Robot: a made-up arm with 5 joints.
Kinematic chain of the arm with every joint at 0, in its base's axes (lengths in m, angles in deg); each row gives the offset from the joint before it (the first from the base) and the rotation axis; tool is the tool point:
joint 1: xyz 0 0 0.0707 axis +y
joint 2: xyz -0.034 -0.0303 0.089 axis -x
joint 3: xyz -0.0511 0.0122 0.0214 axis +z
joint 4: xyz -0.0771 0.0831 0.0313 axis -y
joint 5: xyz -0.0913 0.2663 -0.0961 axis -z
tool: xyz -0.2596 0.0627 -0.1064
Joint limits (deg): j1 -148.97..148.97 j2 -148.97..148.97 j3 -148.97..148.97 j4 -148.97..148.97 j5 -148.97..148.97
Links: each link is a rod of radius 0.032 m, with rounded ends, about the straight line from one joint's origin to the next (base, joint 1, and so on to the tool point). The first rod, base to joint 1, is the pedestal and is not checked.
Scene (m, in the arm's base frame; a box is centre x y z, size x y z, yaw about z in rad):
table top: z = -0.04
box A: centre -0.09 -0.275 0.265 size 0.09 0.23 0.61 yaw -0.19
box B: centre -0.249 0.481 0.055 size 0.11 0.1 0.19 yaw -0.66
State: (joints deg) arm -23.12 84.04 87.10 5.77 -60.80
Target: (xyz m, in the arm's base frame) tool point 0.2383 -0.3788 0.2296
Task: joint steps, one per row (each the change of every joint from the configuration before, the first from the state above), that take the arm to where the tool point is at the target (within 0.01 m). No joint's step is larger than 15 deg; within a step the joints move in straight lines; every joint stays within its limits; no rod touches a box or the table.
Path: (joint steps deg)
1: 11.81 12.77 -0.68 -14.08 -0.72
2: 11.80 12.78 -0.68 -14.08 -0.73
3: 11.81 12.77 -0.68 -14.08 -0.72
4: 11.81 12.78 -0.68 -14.08 -0.72
5: 6.89 -9.78 5.20 14.13 -4.90
6: 6.90 -9.77 5.19 14.13 -4.90
7: 6.89 -9.78 5.20 14.13 -4.90
8: 6.90 -9.77 5.19 14.13 -4.89
9: 6.90 -9.78 5.20 14.13 -4.90
10: -9.65 -11.98 12.36 -5.96 12.76
11: -9.64 -11.99 12.36 -5.96 12.76
12: -9.64 -11.98 12.36 -5.96 12.76

